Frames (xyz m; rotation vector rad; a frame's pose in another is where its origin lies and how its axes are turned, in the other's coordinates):
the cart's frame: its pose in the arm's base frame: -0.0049 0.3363 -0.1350 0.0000 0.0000 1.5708
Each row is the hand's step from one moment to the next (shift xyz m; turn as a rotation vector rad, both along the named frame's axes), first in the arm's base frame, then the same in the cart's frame.
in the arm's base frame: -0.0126 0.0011 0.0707 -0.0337 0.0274 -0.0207
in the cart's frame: 0.0011 0.0126 0.0707 0.0274 0.0337 -0.0207
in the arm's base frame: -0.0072 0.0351 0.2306 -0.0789 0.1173 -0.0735
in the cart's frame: 0.0351 0.0072 0.2306 0.1173 0.0789 -0.0735
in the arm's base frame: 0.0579 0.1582 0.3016 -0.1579 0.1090 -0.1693
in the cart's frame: 0.1582 -0.0579 0.3016 0.1090 0.1579 -0.1693
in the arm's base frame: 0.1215 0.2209 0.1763 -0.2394 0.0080 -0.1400
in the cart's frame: 0.2209 -0.1215 0.1763 0.0080 0.2394 -0.1400
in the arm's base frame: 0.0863 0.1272 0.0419 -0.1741 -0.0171 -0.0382
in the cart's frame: 0.1272 -0.0863 0.0419 -0.0171 0.1741 -0.0382
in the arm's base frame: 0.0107 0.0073 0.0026 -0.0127 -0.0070 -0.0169
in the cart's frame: 0.0073 -0.0107 0.0026 -0.0070 0.0127 -0.0169
